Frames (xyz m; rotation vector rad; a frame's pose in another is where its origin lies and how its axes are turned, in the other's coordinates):
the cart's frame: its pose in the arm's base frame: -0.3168 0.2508 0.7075 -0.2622 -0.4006 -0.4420
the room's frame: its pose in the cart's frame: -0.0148 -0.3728 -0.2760 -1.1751 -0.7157 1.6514
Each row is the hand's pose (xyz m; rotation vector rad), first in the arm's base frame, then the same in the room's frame.
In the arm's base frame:
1: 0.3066 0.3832 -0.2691 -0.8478 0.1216 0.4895
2: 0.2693 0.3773 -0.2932 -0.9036 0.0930 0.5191
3: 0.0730 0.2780 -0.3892 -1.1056 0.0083 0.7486
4: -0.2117 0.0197 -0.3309 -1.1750 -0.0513 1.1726
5: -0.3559 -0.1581 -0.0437 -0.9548 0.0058 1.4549
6: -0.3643 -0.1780 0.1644 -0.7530 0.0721 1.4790
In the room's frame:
1: 1.1327 0.2641 -0.2757 1.0757 0.4564 -0.4175
2: 1.1231 0.2951 -0.2448 1.0120 0.4390 -0.3985
3: 1.0081 0.4644 -0.1193 0.7831 0.2918 -0.2396
4: 0.6583 0.5957 -0.0119 0.6393 -0.0221 0.0061
5: 0.3154 0.4646 -0.0027 0.7733 -0.2833 0.1510
6: 0.1904 0.2980 -0.0227 0.9504 -0.3592 0.1539

